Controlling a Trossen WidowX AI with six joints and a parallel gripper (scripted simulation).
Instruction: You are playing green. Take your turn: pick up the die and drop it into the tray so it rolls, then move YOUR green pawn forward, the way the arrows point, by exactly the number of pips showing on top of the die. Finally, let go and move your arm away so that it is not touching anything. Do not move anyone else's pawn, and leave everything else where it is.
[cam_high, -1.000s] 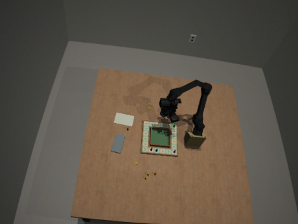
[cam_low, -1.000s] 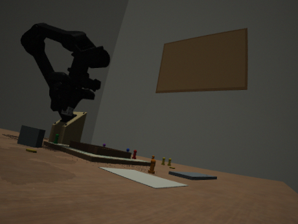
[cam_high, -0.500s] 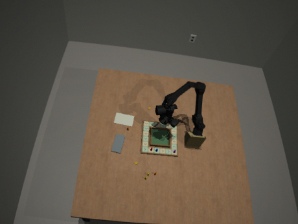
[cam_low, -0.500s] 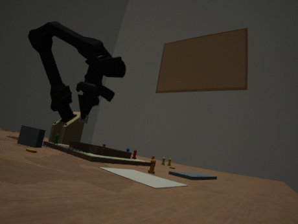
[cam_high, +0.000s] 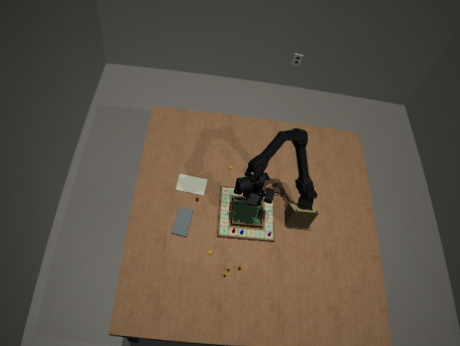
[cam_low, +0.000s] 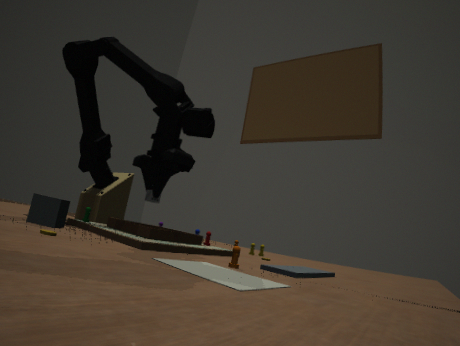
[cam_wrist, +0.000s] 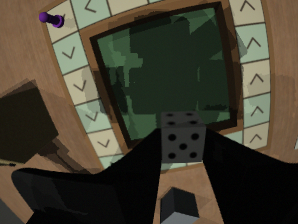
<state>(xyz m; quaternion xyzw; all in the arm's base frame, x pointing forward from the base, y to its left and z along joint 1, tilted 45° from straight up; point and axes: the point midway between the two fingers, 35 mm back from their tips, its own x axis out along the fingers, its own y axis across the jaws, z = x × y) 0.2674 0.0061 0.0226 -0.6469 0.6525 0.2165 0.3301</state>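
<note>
Right now the green pawn is 100 mm behind my gripper tip, 90 mm to the right of it and 70 mm below it. The rest, counted from my gripper tip: green felt tray (90 mm below, 30 mm to the left); then white die (right at my gripper tip); then blue pawn (140 mm to the left, 70 mm below, 20 mm ahead).
</note>
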